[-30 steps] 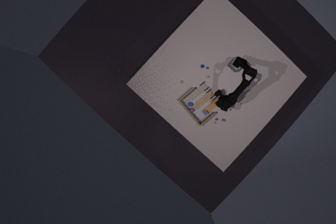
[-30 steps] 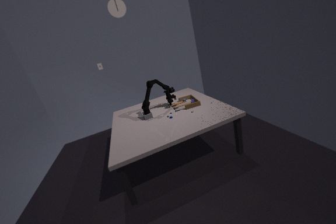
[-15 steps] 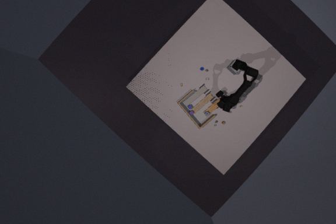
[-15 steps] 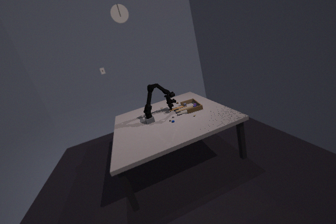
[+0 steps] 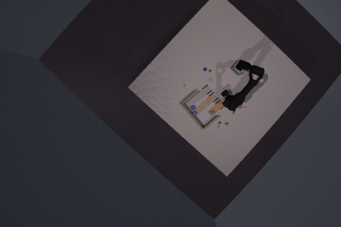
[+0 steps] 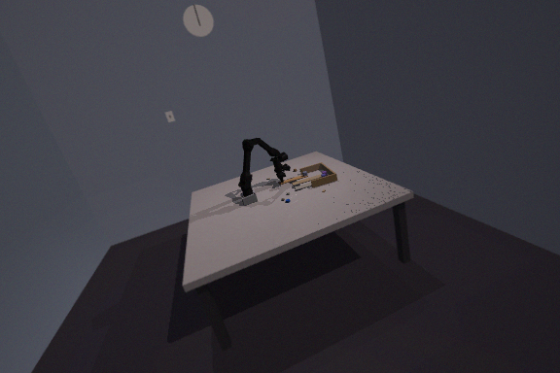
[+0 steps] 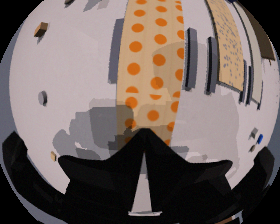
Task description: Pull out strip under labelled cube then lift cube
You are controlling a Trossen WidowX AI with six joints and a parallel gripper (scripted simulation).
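My gripper tip is 90 mm short of the strip and 20 mm to the left of it. Also, from my gripper tip: blue object: 110 mm behind, 340 mm to the right; labelled cube: 190 mm ahead, 50 mm to the right, 20 mm above.
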